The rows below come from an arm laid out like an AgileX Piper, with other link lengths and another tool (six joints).
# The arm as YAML. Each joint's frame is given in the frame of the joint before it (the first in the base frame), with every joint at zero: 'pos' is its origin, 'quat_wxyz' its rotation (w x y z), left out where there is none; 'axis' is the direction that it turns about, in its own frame. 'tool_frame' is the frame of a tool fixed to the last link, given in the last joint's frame.
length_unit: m
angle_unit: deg
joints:
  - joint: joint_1
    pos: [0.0, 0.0, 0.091]
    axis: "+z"
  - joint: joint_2
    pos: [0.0, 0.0, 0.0]
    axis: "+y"
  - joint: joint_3
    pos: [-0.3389, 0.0, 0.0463]
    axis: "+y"
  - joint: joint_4
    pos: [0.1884, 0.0, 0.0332]
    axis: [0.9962, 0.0, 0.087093]
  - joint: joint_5
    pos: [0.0, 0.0, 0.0]
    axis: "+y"
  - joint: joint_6
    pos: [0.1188, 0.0, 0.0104]
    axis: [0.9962, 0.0, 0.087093]
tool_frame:
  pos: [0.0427, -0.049, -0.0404]
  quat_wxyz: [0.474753, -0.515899, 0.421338, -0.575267]
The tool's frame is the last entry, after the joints.
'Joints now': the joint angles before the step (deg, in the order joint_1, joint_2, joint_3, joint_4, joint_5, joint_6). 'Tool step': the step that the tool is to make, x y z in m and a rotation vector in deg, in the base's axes. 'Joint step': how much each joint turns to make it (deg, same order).
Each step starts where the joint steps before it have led.
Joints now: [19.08 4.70 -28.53 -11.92 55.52 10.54]
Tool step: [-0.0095 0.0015 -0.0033 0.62 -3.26 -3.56]
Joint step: [-3.84 -3.31 0.00 0.12 -0.08 -0.51]
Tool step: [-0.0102 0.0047 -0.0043 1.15 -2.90 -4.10]
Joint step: [-4.46 -3.11 -0.02 0.63 0.04 -0.06]
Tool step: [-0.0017 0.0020 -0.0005 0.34 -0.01 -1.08]
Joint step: [-1.20 -0.06 0.02 0.27 -0.02 0.12]
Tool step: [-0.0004 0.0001 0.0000 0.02 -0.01 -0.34]
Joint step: [-0.26 0.00 0.01 -0.09 0.00 0.10]
